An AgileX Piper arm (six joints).
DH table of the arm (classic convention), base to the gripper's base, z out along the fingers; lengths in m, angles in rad. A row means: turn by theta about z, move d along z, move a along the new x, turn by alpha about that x. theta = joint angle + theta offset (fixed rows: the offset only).
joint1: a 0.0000  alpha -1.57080  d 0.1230  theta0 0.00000
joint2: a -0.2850  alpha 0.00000  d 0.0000  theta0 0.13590
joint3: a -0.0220  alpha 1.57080  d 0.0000  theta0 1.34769
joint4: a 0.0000  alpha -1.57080  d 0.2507  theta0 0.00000
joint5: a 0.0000  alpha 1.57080  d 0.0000  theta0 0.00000
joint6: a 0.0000  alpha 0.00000  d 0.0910  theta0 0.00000
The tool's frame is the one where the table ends.
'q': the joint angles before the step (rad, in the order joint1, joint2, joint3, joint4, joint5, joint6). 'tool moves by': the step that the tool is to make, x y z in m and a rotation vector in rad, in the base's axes. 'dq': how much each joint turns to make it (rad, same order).
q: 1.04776 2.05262 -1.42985 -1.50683 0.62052 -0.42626
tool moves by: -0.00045 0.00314 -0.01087 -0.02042 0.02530 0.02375
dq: -0.00001 0.02131 0.00002 0.01325 -0.02569 -0.01897
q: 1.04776 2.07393 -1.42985 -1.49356 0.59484 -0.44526
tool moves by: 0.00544 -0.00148 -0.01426 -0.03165 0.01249 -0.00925
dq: -0.01173 0.03146 0.00000 -0.00260 0.00089 -0.00375
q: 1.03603 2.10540 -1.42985 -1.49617 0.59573 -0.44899
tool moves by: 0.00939 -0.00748 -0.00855 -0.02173 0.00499 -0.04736
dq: -0.02201 0.01921 -0.00002 0.00848 0.02498 -0.00001
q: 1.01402 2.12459 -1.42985 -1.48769 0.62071 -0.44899
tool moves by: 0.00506 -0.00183 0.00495 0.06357 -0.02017 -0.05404
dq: -0.00710 0.00000 -0.00947 -0.03708 0.02561 0.09608
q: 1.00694 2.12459 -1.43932 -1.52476 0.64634 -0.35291
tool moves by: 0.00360 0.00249 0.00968 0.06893 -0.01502 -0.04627
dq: 0.00000 -0.00002 -0.03214 0.00000 0.02378 0.05764
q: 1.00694 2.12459 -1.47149 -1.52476 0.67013 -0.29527
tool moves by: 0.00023 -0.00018 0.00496 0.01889 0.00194 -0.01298
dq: 0.00000 -0.00740 -0.00781 0.01685 0.00480 -0.00003
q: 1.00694 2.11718 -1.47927 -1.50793 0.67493 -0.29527
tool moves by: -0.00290 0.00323 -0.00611 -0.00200 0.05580 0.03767
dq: -0.00001 0.00426 0.00002 0.06224 -0.05348 -0.05366
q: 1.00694 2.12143 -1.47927 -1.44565 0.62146 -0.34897
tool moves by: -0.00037 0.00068 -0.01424 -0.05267 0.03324 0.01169
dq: -0.00001 0.02611 -0.00002 0.04593 -0.00438 -0.06418
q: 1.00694 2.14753 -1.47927 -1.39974 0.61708 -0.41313
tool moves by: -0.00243 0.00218 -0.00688 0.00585 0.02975 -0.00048
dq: 0.00453 0.01179 -0.00003 0.02814 -0.01146 -0.00221
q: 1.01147 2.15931 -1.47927 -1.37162 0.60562 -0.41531
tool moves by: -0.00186 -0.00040 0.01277 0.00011 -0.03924 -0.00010
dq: 0.00736 -0.02418 -0.00002 -0.02541 0.02470 0.00206
